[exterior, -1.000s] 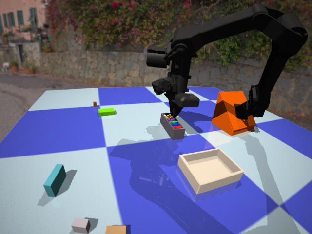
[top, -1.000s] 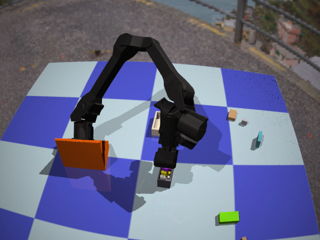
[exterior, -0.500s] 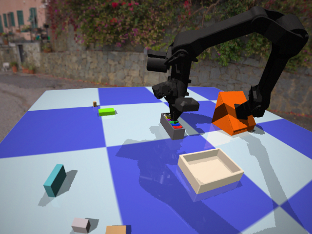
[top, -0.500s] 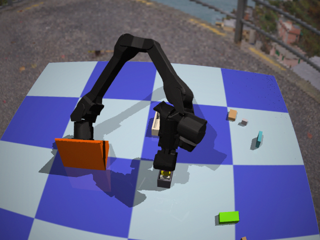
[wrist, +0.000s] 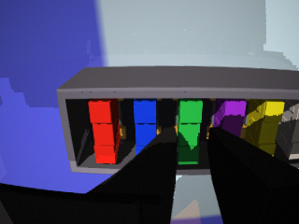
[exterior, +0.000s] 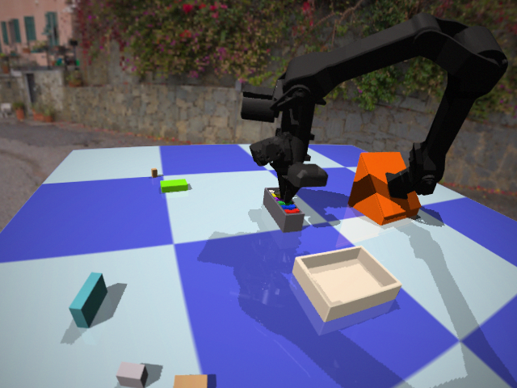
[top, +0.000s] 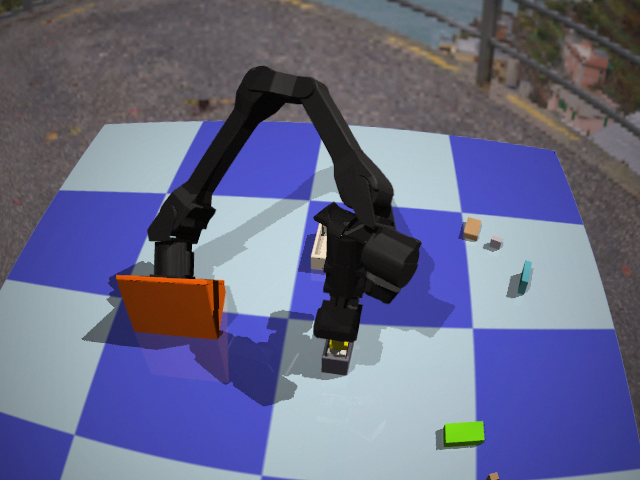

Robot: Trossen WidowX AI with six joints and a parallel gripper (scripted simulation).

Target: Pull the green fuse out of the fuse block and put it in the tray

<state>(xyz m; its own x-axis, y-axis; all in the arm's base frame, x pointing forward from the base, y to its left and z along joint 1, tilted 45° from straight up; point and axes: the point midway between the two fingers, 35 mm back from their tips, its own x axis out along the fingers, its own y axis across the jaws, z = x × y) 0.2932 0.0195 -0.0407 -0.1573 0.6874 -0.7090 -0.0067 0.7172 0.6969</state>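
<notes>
Now: gripper tip 20 mm above the green fuse. From my gripper tip the other things lie so: tray: 210 mm to the left, 40 mm below, 20 mm behind.
</notes>
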